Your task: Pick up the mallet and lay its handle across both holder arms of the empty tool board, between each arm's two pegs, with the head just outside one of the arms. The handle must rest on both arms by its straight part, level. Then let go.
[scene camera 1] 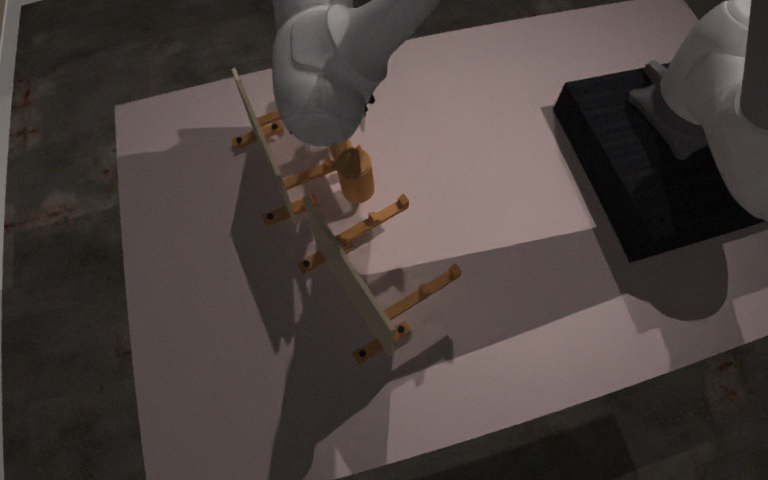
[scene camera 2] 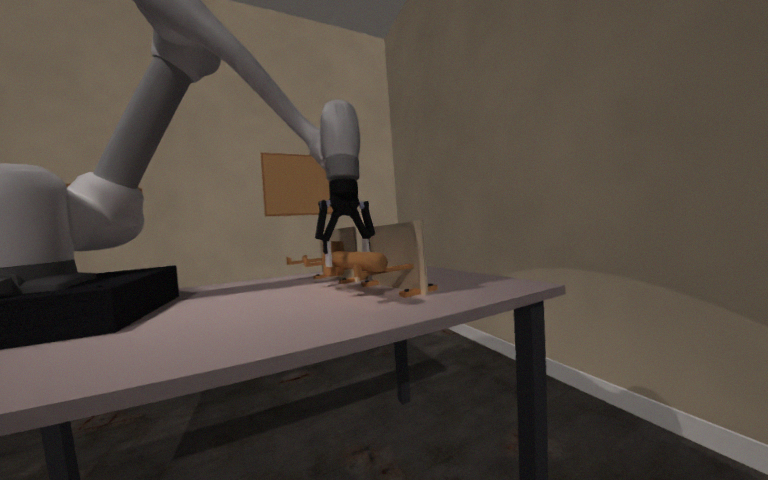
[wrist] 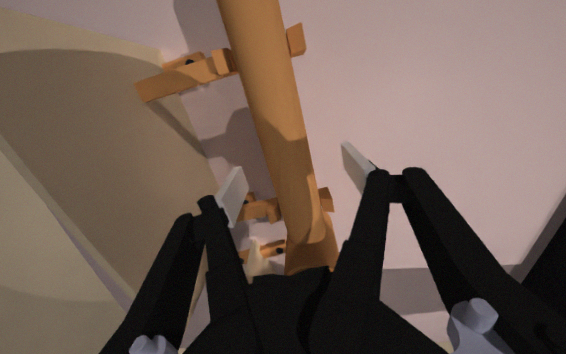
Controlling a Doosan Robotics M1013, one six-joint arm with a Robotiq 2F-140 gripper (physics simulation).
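Pixels of known places: gripper, fingertip midpoint: (scene camera 2: 348, 264) (wrist: 292, 166); arm's base, origin of the base link: (scene camera 1: 683, 114) (scene camera 2: 28, 289).
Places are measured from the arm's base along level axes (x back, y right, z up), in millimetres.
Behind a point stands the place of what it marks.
Note:
The orange mallet's handle (scene camera 2: 370, 262) @(x -657, y 395, z 5 mm) (wrist: 272, 100) @(x -677, y 311, z 24 mm) lies across both arms (scene camera 1: 308, 174) @(x -752, y 190, z -18 mm) (wrist: 170, 82) @(x -769, y 349, z -18 mm) of one upright tool board (scene camera 1: 263, 141) @(x -810, y 216, z 92 mm) (scene camera 2: 396, 249) @(x -805, y 289, z 19 mm) (wrist: 125, 130) @(x -805, y 320, z 19 mm). In the wrist view it passes between each arm's two pegs and looks close to level. The head (scene camera 1: 357, 181) @(x -686, y 105, z 39 mm) (wrist: 312, 256) @(x -675, y 167, z 41 mm) is just outside the arm nearer the second board. My gripper (scene camera 2: 347, 254) @(x -677, y 243, z -9 mm) (wrist: 292, 166) @(x -677, y 243, z -9 mm) is open, with one finger on each side of the handle near the head and gaps on both sides. In scene camera 1 the robot arm hides the fingers and most of the handle.
A second upright board (scene camera 1: 348, 268) @(x -769, y -57, z 92 mm) stands beside the first, past the mallet's head. Its two arms (scene camera 1: 373, 219) @(x -685, y 41, z 6 mm) (scene camera 1: 424, 291) @(x -663, y -114, z 6 mm) bear no tool. The robot's black base block (scene camera 1: 600, 169) @(x -221, y -25, z -38 mm) (scene camera 2: 84, 305) @(x -147, y 165, z -31 mm) stands across the pale table (scene camera 1: 481, 407) @(x -645, y -318, z -93 mm) (scene camera 2: 254, 339) @(x -423, y 407, z -93 mm).

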